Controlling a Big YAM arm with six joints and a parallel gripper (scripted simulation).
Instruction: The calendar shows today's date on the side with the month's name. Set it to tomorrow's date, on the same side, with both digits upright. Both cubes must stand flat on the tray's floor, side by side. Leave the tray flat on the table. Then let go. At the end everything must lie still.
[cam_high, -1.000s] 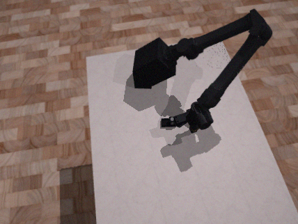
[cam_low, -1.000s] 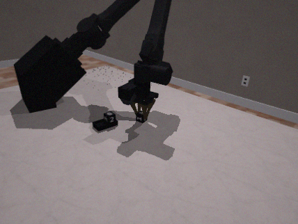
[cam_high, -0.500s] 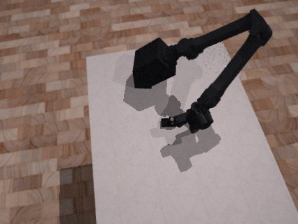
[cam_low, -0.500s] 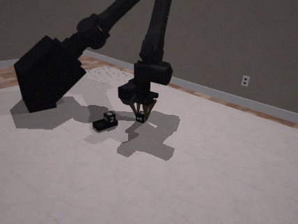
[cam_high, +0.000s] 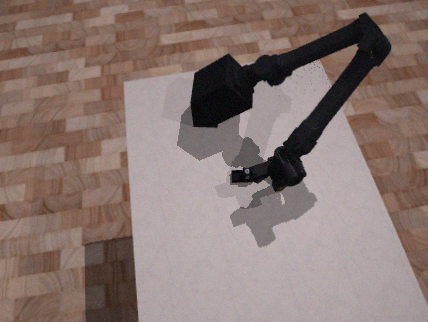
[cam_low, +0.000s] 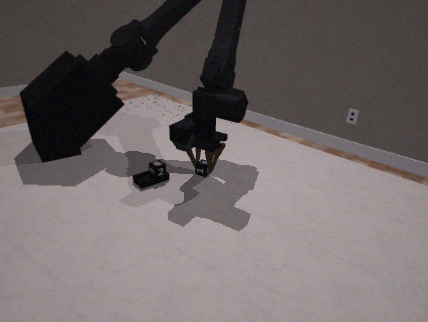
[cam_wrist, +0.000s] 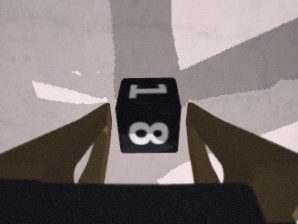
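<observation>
Right now my hand is 1 cm above the black digit cube. The rest, counted from my hand: black tray: 6 cm behind, 12 cm to the right, 1 cm below.
</observation>
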